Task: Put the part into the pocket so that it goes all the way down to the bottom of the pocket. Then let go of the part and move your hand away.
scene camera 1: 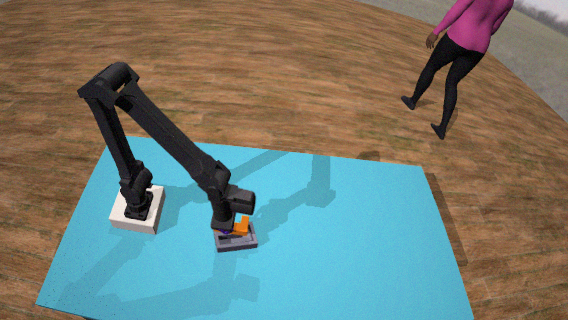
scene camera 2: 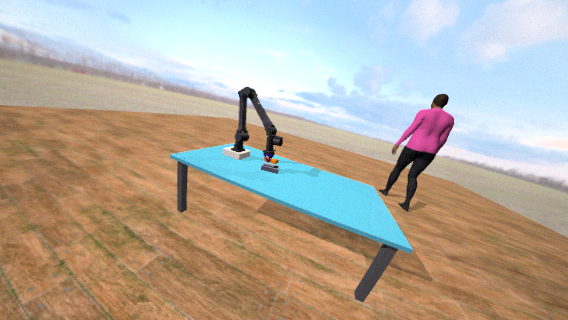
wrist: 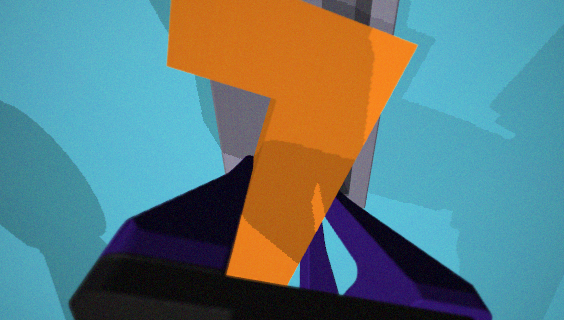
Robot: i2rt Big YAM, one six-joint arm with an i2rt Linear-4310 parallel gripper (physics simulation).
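Frame: origin at the arm's base, x ahead, y left, z up, level; centimetres.
Where they show: gripper, between the fingertips: [scene camera 1: 226, 229] [scene camera 2: 268, 162] [wrist: 279, 174]; arm's base, origin of its link: [scene camera 1: 139, 205] [scene camera 2: 238, 150].
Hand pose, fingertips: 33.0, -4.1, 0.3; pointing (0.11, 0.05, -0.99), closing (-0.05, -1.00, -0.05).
Note:
Things, the pixels of their top centre, and the offset from my fingertips, as dx, dy, dz. Level surfaces: height alone.
- orange L-shaped part, centre of its top: [wrist: 247, 189] [scene camera 1: 231, 220] [scene camera 2: 271, 157] +1.4, +1.3, +3.8
- grey block with the pocket, centre of its top: [wrist: 296, 106] [scene camera 1: 235, 234] [scene camera 2: 270, 165] +2.9, -0.1, -2.4
- blue table, height of its surface: dz -6.0
The orange L-shaped part [scene camera 1: 242, 228] [scene camera 2: 273, 161] [wrist: 310, 110] is held flat, level with the fingertips. My gripper [scene camera 1: 226, 231] [scene camera 2: 268, 159] [wrist: 279, 174] is shut on one leg of it, with a purple finger on each side. The grey block with the pocket [scene camera 1: 237, 247] [scene camera 2: 270, 170] [wrist: 240, 117] lies on the table below. The part is above the block, over its back side in the scene camera 1 view, and a gap shows between them in the scene camera 2 view. In the wrist view the part looks turned relative to the block and hides most of the pocket.
The blue table [scene camera 1: 350, 240] [scene camera 2: 310, 192] bears the white base block [scene camera 1: 131, 225] [scene camera 2: 236, 154] of the arm, to the left of the grey block in the scene camera 1 view. A person in a pink top [scene camera 1: 472, 25] [scene camera 2: 432, 131] stands beyond the table.

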